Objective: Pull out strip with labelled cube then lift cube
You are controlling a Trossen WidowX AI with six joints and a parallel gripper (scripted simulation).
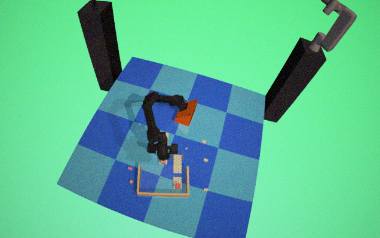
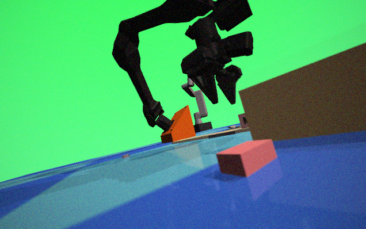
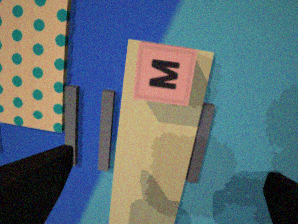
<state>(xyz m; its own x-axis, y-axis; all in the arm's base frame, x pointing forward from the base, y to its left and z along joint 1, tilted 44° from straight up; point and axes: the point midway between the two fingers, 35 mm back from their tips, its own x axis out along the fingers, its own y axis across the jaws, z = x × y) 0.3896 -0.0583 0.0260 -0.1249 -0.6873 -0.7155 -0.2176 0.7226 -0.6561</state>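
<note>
My gripper tip is 30 mm short of the pink cube labelled m, 20 mm to the right of it and 50 mm above it. From my gripper tip the other things lie so: pink block (140 mm ahead, 190 mm to the right, 60 mm below).
</note>
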